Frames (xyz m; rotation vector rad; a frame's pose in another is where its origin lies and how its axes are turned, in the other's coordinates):
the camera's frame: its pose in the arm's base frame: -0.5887 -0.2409 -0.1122 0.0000 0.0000 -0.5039
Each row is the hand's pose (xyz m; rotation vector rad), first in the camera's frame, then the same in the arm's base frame.
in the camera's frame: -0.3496 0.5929 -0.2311 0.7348 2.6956 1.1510
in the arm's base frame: -0.6086 0.4471 -0.3433 1.3111 2.3001 1.0134
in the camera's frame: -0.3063 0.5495 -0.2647 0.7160 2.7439 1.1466
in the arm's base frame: -0.5916 0.3882 -0.3769 1.3047 2.3479 1.0219
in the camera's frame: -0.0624 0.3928 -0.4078 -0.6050 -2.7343 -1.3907
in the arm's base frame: -0.4537 0.1332 -0.5200 1.1958 2.3557 1.2760
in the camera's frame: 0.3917 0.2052 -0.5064 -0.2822 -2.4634 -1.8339
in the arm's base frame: -0.1466 -0.2503 -0.6186 0.8403 2.1924 1.7027
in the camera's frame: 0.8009 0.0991 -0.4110 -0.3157 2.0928 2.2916
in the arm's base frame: 0.1605 -0.5408 -0.5232 0.1942 1.8928 1.9874
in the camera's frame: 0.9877 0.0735 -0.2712 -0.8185 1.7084 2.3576
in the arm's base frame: 0.3117 -0.6534 -0.3834 -0.3295 1.6696 2.0114
